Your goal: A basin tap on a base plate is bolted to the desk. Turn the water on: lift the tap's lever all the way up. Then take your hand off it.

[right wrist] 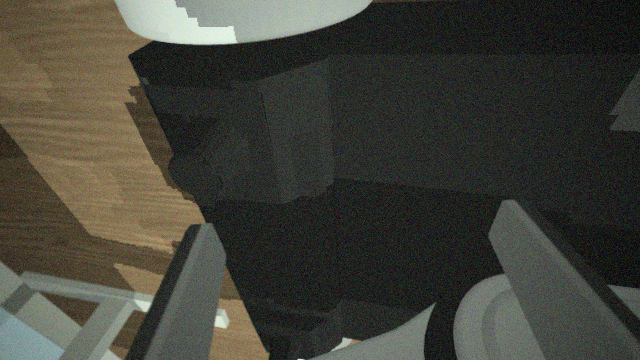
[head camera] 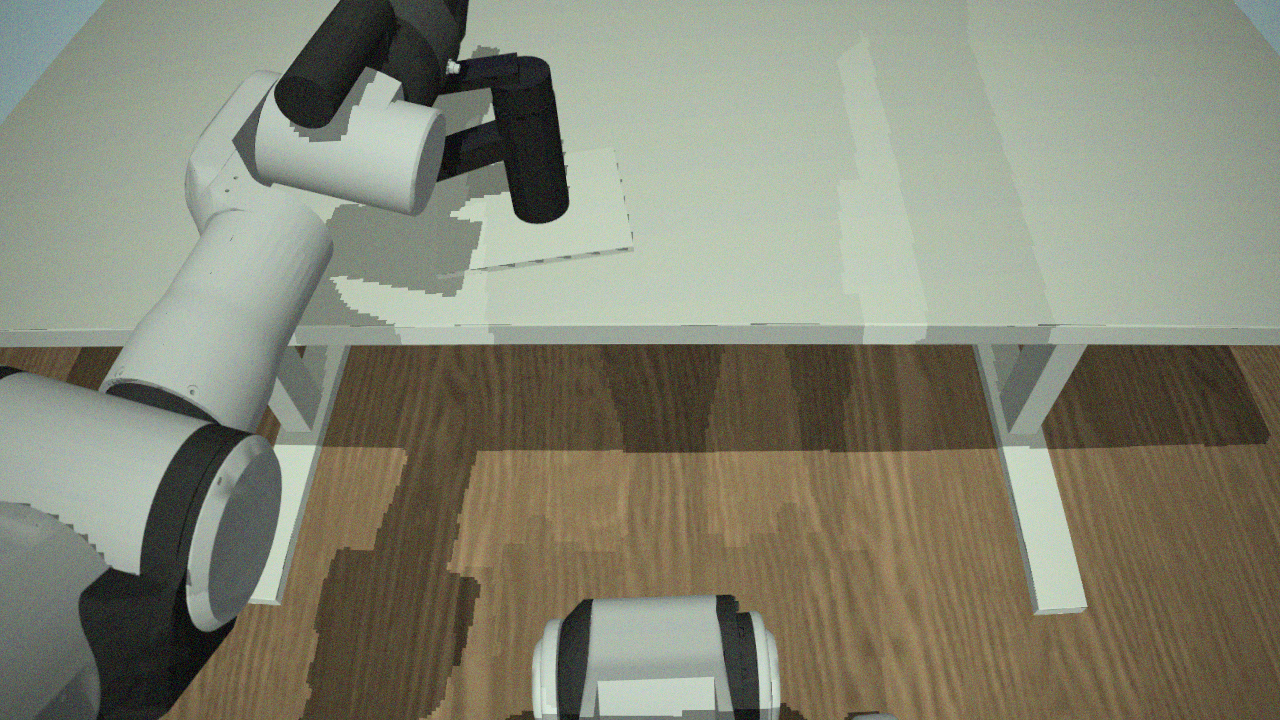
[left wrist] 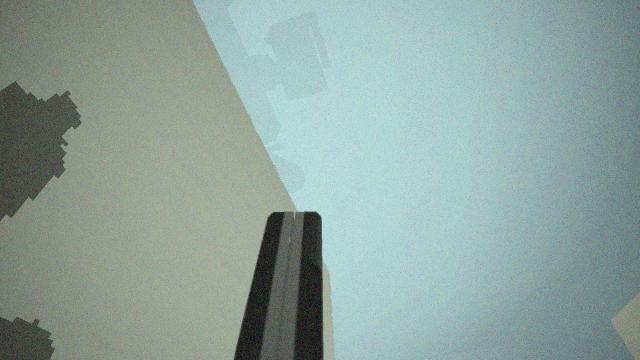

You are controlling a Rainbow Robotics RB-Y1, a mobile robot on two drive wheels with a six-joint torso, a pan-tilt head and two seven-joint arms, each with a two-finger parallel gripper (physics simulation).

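Frame: origin at the robot's base, x ahead, y right, z down, level; millimetres.
Where they show: left gripper, fingertip midpoint: (left wrist: 296,230); right gripper, fingertip midpoint: (right wrist: 355,228).
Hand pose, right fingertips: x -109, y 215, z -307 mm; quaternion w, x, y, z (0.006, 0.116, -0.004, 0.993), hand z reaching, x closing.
Each offset is from my right fingertips to the top centre of the thing. "spot": to the spot under its first point. Level surfaces: height alone.
The black tap {spot: dx +471, dy -288, dz -494 mm} (head camera: 538,152) stands on its white base plate {spot: dx +466, dy -250, dz -420 mm} (head camera: 595,223) in the head view. Its lever {dx +487, dy -348, dz -562 mm} (head camera: 487,71) extends left from the top, above the spout {dx +484, dy -366, dz -505 mm} (head camera: 472,150). The lever's far end is hidden behind the left gripper's dark body, so its exact tilt and any contact cannot be told. My left gripper (left wrist: 296,230) is shut and empty, against pale desk and bluish background in the left wrist view. In the head view its arm reaches over the desk left of the tap; its fingertips do not show clearly. My right gripper (right wrist: 355,228) is open and empty.
The pale desk {dz -414 mm} (head camera: 733,223) extends right of the tap, with its front edge below the base plate. My left forearm (head camera: 223,304) crosses that edge at the left. The right wrist view shows the robot's dark base (right wrist: 425,120), wooden floor {dz +306 mm} (right wrist: 90,165) and a desk leg {spot: dx +776, dy -807, dz +211 mm} (right wrist: 100,320).
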